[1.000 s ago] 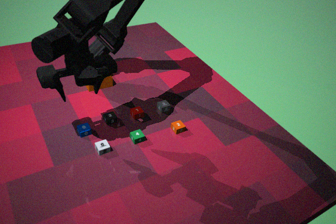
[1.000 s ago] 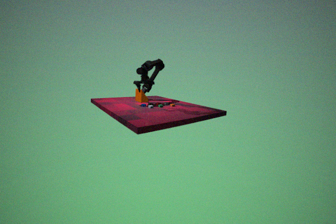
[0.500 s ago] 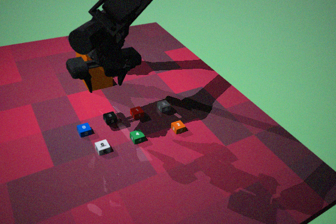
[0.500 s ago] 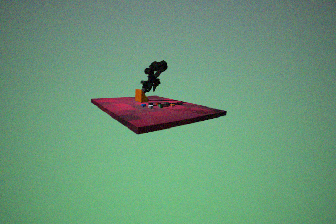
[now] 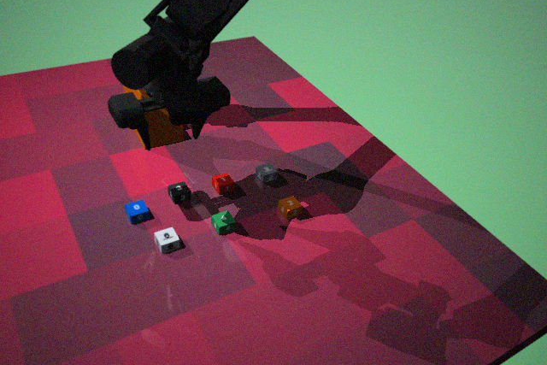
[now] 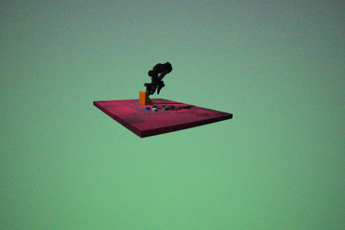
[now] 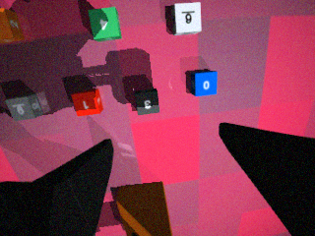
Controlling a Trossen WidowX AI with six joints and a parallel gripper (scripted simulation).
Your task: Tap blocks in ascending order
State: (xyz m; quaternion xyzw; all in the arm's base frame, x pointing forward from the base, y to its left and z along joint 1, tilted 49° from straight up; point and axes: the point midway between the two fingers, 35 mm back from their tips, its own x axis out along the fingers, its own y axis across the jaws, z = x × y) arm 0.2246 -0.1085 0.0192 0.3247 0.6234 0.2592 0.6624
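Now: the blue block 0 110 mm below my gripper tip, 80 mm to the right of it and 10 mm ahead of it. Also, from my gripper tip: red block 1: 110 mm below, 90 mm to the left, 20 mm ahead; white block: 110 mm below, 100 mm ahead, 60 mm to the right; black block 3: 110 mm below, 10 mm to the left.
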